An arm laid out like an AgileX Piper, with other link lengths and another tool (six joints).
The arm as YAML. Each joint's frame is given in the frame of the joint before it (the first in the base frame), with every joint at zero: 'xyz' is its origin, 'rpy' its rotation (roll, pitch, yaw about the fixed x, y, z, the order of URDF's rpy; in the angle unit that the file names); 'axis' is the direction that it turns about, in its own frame. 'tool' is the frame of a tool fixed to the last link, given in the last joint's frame.
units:
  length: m
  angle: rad
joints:
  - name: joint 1
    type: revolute
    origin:
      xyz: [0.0, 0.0, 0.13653]
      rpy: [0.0, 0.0, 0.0]
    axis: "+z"
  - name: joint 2
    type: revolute
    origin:
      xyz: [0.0, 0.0, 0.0]
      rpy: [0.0, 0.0, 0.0]
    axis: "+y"
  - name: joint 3
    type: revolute
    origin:
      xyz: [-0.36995, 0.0, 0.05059]
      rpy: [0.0, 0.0, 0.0]
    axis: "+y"
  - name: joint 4
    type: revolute
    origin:
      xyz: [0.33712, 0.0, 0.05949]
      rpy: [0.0, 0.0, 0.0]
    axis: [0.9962, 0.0, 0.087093]
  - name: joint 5
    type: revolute
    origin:
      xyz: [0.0, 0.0, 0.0]
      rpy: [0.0, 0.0, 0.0]
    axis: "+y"
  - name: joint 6
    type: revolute
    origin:
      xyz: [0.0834, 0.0, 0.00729]
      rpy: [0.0, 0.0, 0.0]
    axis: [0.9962, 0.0, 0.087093]
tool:
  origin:
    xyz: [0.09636, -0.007, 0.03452]
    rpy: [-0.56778, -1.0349, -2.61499]
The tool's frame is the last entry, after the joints.
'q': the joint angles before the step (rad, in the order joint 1, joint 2, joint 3, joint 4, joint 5, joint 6). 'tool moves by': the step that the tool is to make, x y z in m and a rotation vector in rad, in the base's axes. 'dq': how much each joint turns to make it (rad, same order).
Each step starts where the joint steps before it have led.
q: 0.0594 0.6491 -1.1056 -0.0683 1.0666 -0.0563
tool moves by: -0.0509 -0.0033 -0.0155 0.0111 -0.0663 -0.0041
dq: 0.0001 -0.1640 0.0907 -0.0002 0.0070 0.0080
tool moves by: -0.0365 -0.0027 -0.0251 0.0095 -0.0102 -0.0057
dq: 0.0002 -0.1271 0.0745 -0.0001 0.0424 0.0081
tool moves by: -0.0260 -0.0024 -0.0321 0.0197 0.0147 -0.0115
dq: -0.0002 -0.1102 0.0782 0.0002 0.0470 0.0205
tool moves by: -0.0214 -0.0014 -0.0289 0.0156 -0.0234 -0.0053
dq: -0.0002 -0.1168 0.0814 0.0020 0.0120 0.0135
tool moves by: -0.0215 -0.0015 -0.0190 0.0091 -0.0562 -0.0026
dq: 0.0003 -0.1158 0.0565 -0.0003 0.0030 0.0064
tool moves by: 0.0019 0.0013 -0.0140 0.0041 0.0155 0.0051
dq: -0.0003 -0.0219 0.0360 0.0075 0.0011 -0.0004
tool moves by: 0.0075 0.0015 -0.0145 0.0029 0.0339 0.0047
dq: 0.0002 -0.0011 0.0368 0.0066 -0.0021 0.0002
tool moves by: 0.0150 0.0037 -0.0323 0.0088 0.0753 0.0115
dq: -0.0001 0.0000 0.0796 0.0176 -0.0049 0.0000
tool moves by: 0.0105 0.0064 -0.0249 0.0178 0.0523 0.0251
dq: -0.0002 0.0003 0.0623 0.0352 -0.0116 -0.0085
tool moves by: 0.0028 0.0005 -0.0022 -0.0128 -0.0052 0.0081
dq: 0.0007 -0.0001 0.0114 -0.0006 -0.0157 -0.0148
